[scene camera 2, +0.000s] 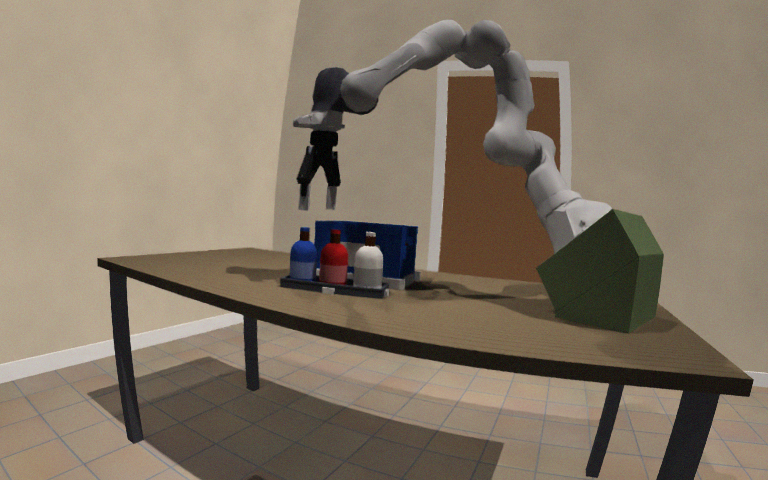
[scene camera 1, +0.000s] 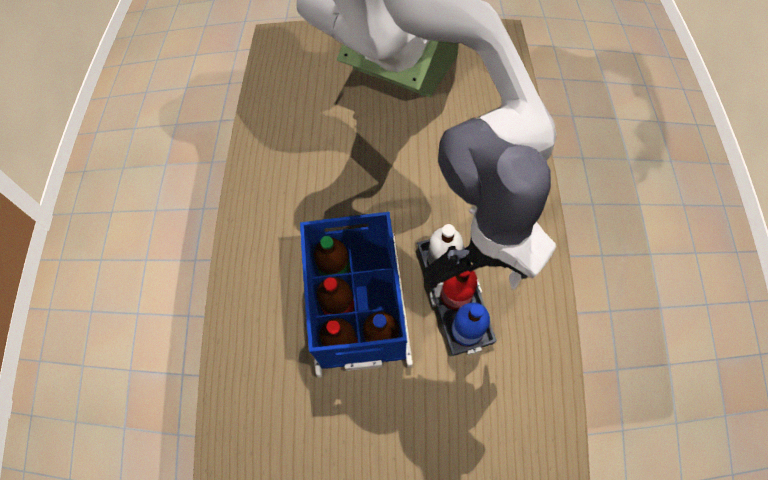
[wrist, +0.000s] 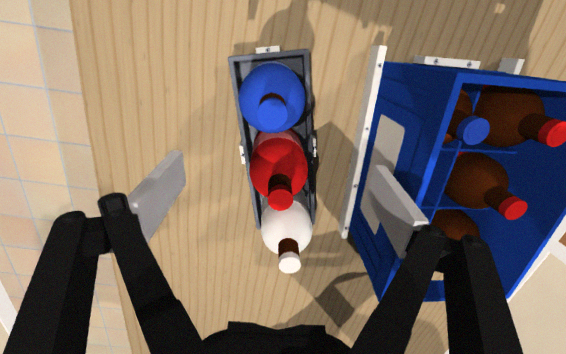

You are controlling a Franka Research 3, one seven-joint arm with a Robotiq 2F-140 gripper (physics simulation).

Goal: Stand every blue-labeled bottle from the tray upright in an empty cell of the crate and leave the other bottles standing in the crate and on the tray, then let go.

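A blue bottle [scene camera 1: 467,327] [scene camera 2: 303,253] [wrist: 267,82], a red bottle [scene camera 1: 457,289] [scene camera 2: 334,254] [wrist: 275,157] and a white bottle [scene camera 1: 440,245] [scene camera 2: 368,259] [wrist: 285,225] stand upright in a row on the dark tray [scene camera 1: 445,335] [scene camera 2: 356,290] [wrist: 307,75]. The blue crate [scene camera 1: 334,358] [scene camera 2: 407,249] [wrist: 420,100] stands beside it. In scene camera 1, its left column holds a green-capped bottle [scene camera 1: 330,258] and two red-capped bottles; a blue-capped bottle [scene camera 1: 379,329] is in the right front cell. The right back and right middle cells are empty. My gripper [scene camera 1: 474,285] [scene camera 2: 317,204] [wrist: 278,174] is open and empty, high above the tray.
White brackets [scene camera 1: 363,365] [wrist: 364,140] line the crate's base. The crate walls rise beside the tray, with a narrow strip of table [scene camera 1: 419,339] between them. The green robot base [scene camera 1: 390,73] [scene camera 2: 606,271] is at the table's far end in scene camera 1.
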